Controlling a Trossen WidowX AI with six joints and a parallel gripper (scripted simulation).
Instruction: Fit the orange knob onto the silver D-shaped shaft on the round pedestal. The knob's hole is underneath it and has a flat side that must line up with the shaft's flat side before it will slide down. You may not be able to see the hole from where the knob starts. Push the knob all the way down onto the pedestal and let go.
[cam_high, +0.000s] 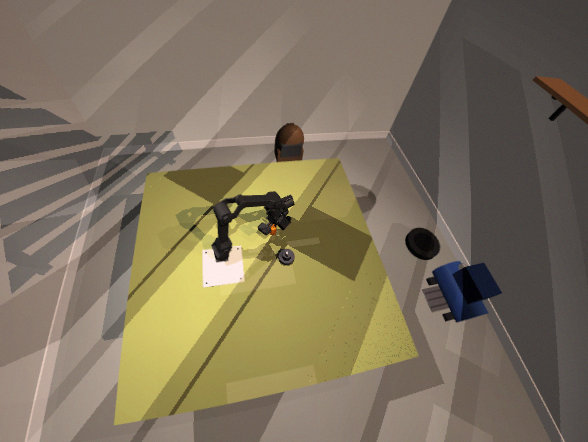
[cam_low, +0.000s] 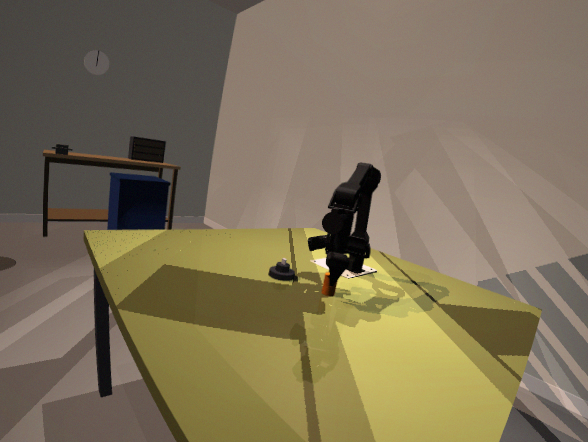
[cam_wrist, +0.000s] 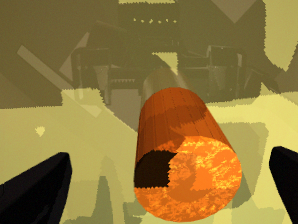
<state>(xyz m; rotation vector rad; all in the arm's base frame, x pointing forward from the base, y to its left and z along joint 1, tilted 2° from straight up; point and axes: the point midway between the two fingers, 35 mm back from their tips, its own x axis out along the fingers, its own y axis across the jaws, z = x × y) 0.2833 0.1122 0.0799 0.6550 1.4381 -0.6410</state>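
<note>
The orange knob is right at my gripper tip. Also, from my gripper tip: round black pedestal 5 cm ahead, 17 cm to the right, 1 cm below.
</note>
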